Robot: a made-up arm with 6 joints.
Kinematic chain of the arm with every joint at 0, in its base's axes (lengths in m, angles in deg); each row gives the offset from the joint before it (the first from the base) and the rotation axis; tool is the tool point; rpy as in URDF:
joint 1: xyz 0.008 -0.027 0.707 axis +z
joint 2: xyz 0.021 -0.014 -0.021 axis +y
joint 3: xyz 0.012 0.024 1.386 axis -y
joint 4: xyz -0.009 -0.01 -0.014 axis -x
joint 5: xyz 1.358 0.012 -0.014 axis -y
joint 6: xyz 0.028 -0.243 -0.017 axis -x
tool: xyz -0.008 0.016 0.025 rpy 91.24 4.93 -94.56
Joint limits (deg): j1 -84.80..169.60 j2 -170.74..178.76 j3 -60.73..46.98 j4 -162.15..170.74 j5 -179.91..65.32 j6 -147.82..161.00
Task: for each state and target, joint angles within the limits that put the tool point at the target. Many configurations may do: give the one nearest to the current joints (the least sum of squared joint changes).
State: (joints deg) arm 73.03 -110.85 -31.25 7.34 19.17 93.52
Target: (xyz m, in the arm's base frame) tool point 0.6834 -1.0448 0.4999
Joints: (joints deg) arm 113.64 -162.24 -36.10 7.22 17.70 93.80
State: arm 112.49 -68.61 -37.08 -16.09 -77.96 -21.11
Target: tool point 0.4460 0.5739 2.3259
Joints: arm 71.14 -27.01 -6.91 -7.57 -76.66 -23.35
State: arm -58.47 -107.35 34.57 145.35 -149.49 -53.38
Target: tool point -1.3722 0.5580 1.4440
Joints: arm -15.79 -114.53 -20.17 148.29 -150.34 -52.23
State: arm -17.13 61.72 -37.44 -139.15 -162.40 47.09
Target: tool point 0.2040 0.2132 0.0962
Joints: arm 16.58 85.98 -58.54 -146.60 -161.60 45.00
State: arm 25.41 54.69 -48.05 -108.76 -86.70 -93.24
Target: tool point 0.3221 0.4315 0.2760
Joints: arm 41.19 53.32 -52.95 -114.66 -86.73 -93.58
